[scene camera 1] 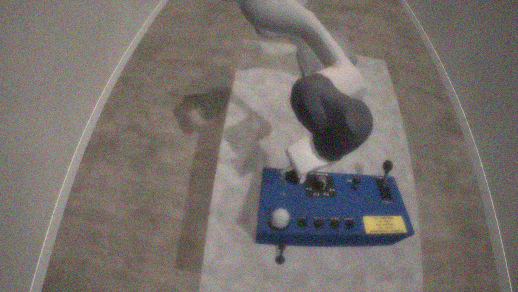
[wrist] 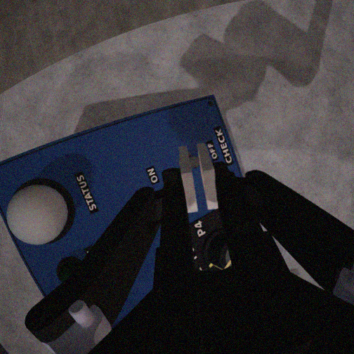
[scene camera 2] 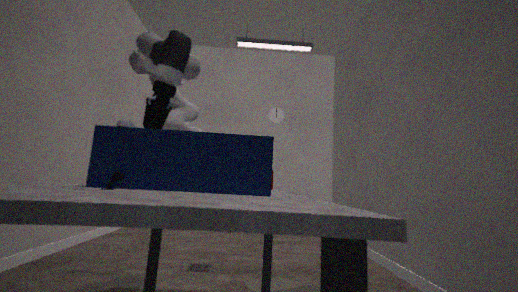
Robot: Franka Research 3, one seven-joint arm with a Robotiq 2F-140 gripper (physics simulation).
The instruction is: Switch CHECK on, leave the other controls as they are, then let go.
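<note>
The blue control box point(scene camera 1: 340, 205) point(scene camera 2: 180, 160) point(wrist: 130, 130) stands on the table point(scene camera 1: 227, 200) point(scene camera 2: 220, 212). In the wrist view, the CHECK label point(wrist: 224, 146) and OFF label point(wrist: 212, 151) are right of the fingertips; the ON label point(wrist: 153, 175) is to their left. My gripper point(scene camera 1: 295, 178) point(wrist: 193, 159) is shut, with a narrow gap between its pale fingertips, low over the CHECK area. A small dark stub point(wrist: 194, 161) shows at this gap, apparently the switch lever; its position and any contact cannot be told. In scene camera 2 the box hides the fingertips.
The program dial point(scene camera 1: 320, 184) point(wrist: 218, 247) is close beside the fingers. A white STATUS dome point(scene camera 1: 280, 218) point(wrist: 37, 215), several small buttons, a small toggle point(scene camera 1: 355, 182), a tall black lever point(scene camera 1: 387, 172) and a yellow label point(scene camera 1: 385, 225) are on the box. Another lever point(scene camera 1: 280, 256) point(scene camera 2: 116, 179) sticks out from its side.
</note>
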